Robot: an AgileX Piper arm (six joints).
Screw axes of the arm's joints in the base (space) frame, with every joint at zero. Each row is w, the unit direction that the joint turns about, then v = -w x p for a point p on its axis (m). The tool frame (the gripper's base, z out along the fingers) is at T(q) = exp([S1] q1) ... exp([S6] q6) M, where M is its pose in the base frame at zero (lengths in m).
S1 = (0, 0, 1, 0.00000, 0.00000, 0.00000)
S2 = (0, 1, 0, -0.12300, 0.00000, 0.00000)
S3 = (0, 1, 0, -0.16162, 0.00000, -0.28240)
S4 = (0.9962, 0, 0.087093, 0.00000, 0.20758, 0.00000)
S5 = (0, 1, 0, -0.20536, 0.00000, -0.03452)
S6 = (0.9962, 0, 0.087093, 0.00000, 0.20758, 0.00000)
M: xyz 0.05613 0.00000 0.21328 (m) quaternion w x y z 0.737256 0 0.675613 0
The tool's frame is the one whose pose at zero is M.
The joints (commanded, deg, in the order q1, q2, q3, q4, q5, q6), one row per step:
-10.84, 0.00, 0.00, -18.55, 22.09, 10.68
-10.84, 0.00, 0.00, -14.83, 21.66, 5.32
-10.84, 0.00, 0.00, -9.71, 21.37, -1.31
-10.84, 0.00, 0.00, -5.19, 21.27, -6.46
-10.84, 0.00, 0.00, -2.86, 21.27, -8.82
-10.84, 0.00, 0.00, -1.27, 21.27, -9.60
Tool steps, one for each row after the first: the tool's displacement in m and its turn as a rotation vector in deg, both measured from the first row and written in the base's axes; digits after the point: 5 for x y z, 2 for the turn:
0.00068, 0.00220, 0.00000, -1.37, 0.43, 1.92
0.00143, 0.00512, -0.00020, -2.56, 0.89, 4.26
0.00199, 0.00766, -0.00039, -2.97, 1.08, 6.10
0.00225, 0.00898, -0.00048, -2.91, 1.11, 6.96
0.00243, 0.00987, -0.00052, -2.10, 0.90, 7.32

